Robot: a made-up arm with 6 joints.
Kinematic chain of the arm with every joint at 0, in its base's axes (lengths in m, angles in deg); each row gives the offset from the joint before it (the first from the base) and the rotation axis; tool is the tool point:
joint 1: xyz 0 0 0.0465 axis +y
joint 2: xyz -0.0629 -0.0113 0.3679 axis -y
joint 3: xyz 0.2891 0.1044 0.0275 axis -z
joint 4: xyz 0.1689 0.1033 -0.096 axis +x
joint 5: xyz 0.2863 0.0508 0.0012 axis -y
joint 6: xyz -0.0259 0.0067 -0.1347 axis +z
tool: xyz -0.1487 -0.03 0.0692
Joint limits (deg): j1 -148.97..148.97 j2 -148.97..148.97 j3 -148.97..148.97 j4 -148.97..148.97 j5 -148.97..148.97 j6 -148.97..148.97
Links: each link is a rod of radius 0.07 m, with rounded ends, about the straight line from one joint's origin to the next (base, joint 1, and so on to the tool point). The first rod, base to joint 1, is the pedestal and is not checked.
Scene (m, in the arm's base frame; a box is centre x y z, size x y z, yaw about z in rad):
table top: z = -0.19
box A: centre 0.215 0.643 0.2 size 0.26 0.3 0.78 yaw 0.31
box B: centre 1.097 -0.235 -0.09 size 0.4 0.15 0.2 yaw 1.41
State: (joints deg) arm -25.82 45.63 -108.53 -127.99 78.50 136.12
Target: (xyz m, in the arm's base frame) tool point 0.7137 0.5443 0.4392
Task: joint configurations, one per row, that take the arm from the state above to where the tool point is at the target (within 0.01 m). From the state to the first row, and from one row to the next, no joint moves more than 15 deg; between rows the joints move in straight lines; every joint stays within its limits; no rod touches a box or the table.
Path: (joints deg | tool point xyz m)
1: -29.72 52.33 -94.15 -120.96 82.57 137.96 | -0.1293 0.6112 0.3751
2: -33.61 59.04 -79.77 -113.94 86.63 139.79 | -0.1680 0.6480 0.5034
3: -37.51 65.74 -65.39 -106.91 90.70 141.63 | -0.2577 0.6540 0.6241
4: -41.41 72.45 -51.01 -99.89 94.76 143.46 | -0.3934 0.6291 0.7158
5: -45.30 79.15 -36.63 -92.86 98.83 145.30 | -0.5614 0.5748 0.7608
6: -49.20 85.85 -22.25 -85.84 102.90 147.13 | -0.7421 0.4940 0.7475
7: -53.09 92.56 -7.87 -78.81 106.96 148.97 | -0.9119 0.3914 0.6732
8: -38.86 80.61 -13.45 -91.10 100.24 148.97 | -0.5668 0.4339 0.9589
9: -24.63 68.67 -19.04 -103.39 93.53 148.97 | -0.1480 0.4690 1.0620
10: -10.40 56.72 -24.62 -115.68 86.81 148.97 | 0.2517 0.4977 0.9785
11: 3.83 44.77 -30.20 -127.96 80.09 148.97 | 0.5541 0.5221 0.7484
12: 18.06 32.83 -35.78 -140.25 73.38 148.97 | 0.7137 0.5443 0.4393

